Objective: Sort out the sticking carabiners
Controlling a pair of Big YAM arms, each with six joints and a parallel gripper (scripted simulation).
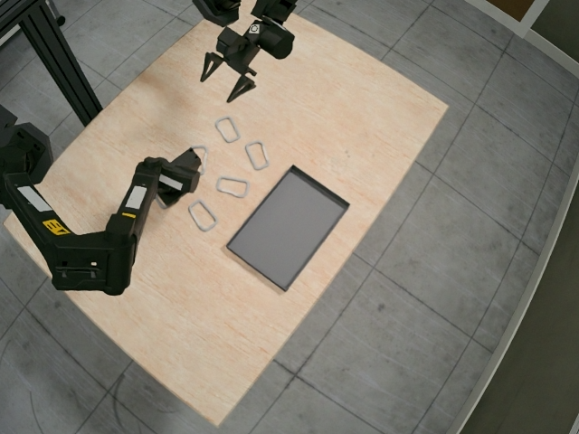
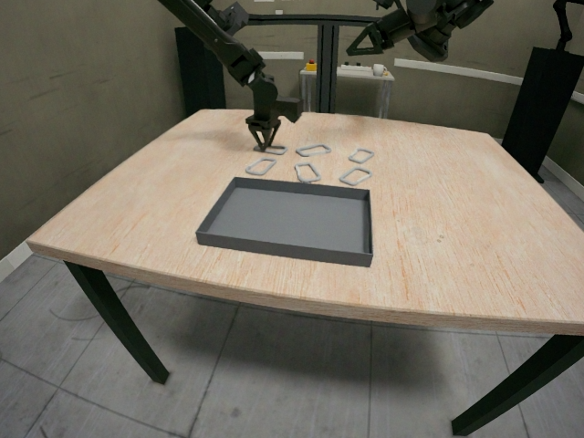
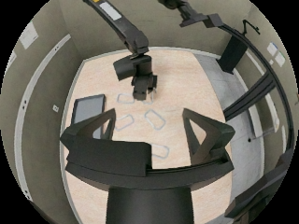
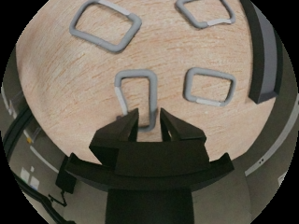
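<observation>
Now: the grey tray 29 cm ahead of my right hand, 17 cm to the left of it and 1 cm below it.
</observation>
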